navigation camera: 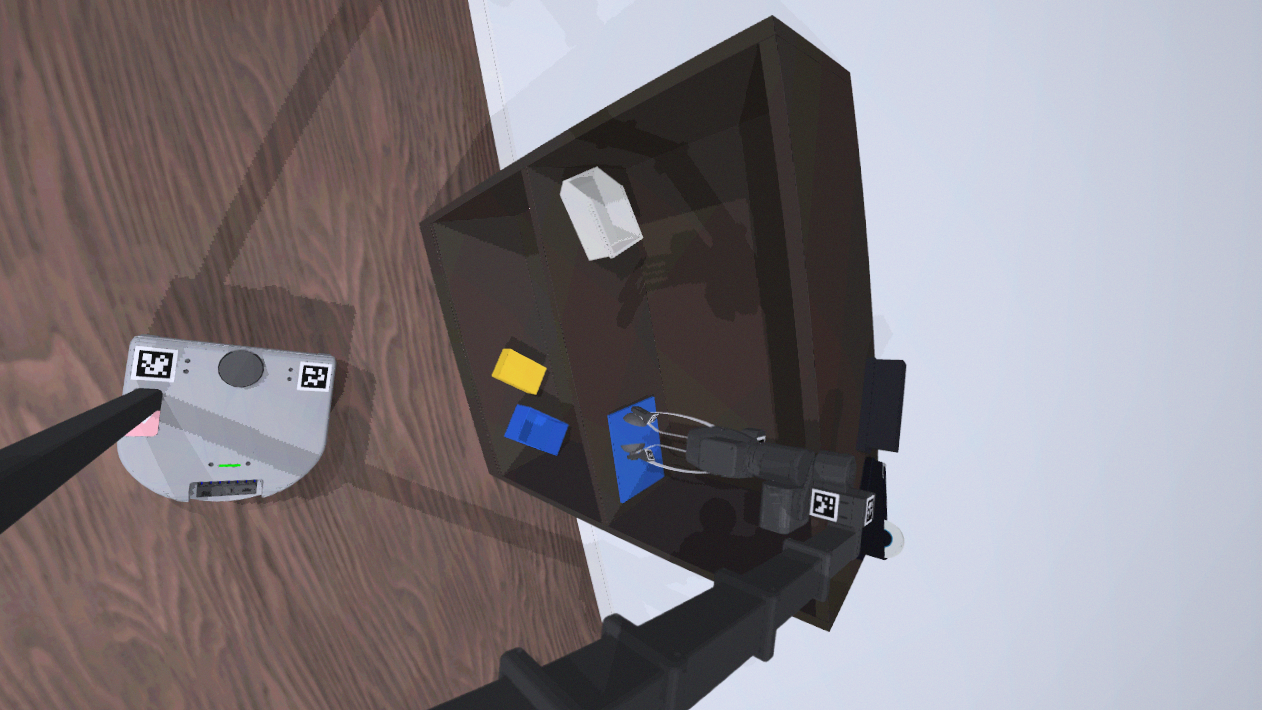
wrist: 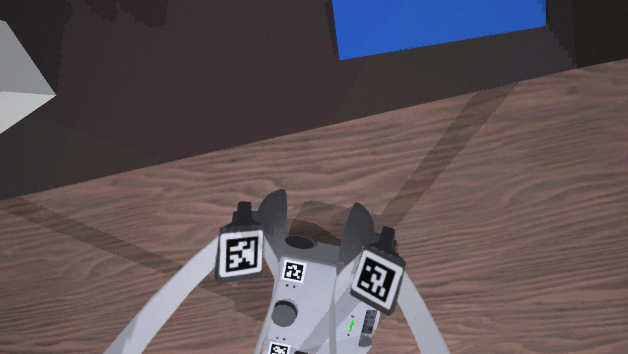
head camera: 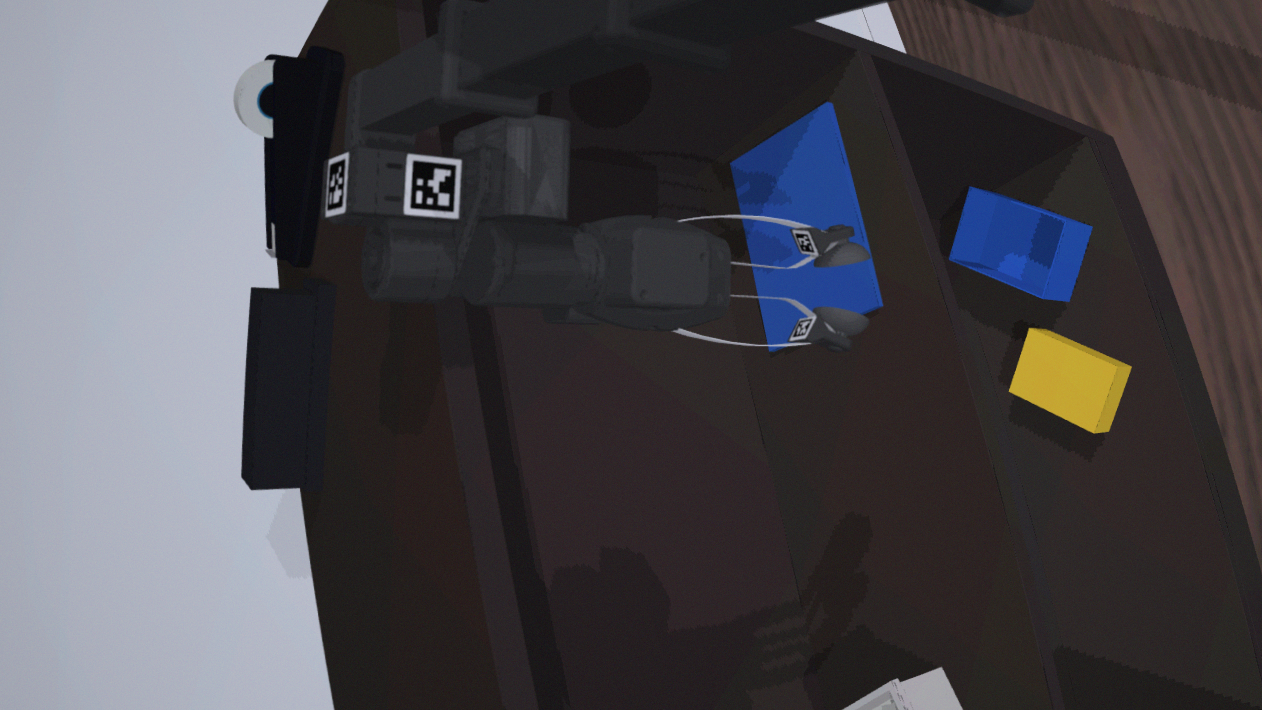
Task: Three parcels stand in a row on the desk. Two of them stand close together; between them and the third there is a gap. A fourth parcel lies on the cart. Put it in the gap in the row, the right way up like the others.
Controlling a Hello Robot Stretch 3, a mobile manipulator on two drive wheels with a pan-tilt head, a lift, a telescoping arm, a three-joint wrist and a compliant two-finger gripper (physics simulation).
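Frame: origin at the robot's base, x right, y down, z ahead, level; centimetres.
Where they show: gripper, fingertip midpoint: (navigation camera: 625,431) (wrist: 315,220) (head camera: 859,290); robot's base, link origin: (navigation camera: 242,366) (wrist: 292,282).
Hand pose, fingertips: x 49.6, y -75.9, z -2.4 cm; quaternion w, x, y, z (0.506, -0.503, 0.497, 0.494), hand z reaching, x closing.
Note:
Each offset is from my fingertips to the centre of the thing.
My gripper (head camera: 842,287) (navigation camera: 635,434) (wrist: 315,220) is open, with a gap between its fingertips and nothing held there. In the head and navigation views it shows in front of a dark shelf unit (head camera: 397,529) (navigation camera: 833,220). In the wrist view, the robot's base and the wooden floor show beyond the fingertips. The desk, the row of three parcels and the cart with the fourth parcel cannot be made out in these views.
The shelf unit holds a large blue piece {dx +22.7, dy +17.5, dz -7.0 cm} (head camera: 811,176) (navigation camera: 639,483) (wrist: 440,25), a small blue box {dx +24.2, dy +62.2, dz -9.7 cm} (head camera: 997,229), a yellow block {dx +16.6, dy +63.7, dz +7.9 cm} (head camera: 1067,379) (navigation camera: 518,370) and a white box {dx +1.3, dy +14.4, dz +41.2 cm} (navigation camera: 600,211) (wrist: 20,95). A black box {dx +23.4, dy -32.8, dz +8.1 cm} (head camera: 286,388) (navigation camera: 882,406) stands at its top. My base (navigation camera: 238,415) stands on wooden floor.

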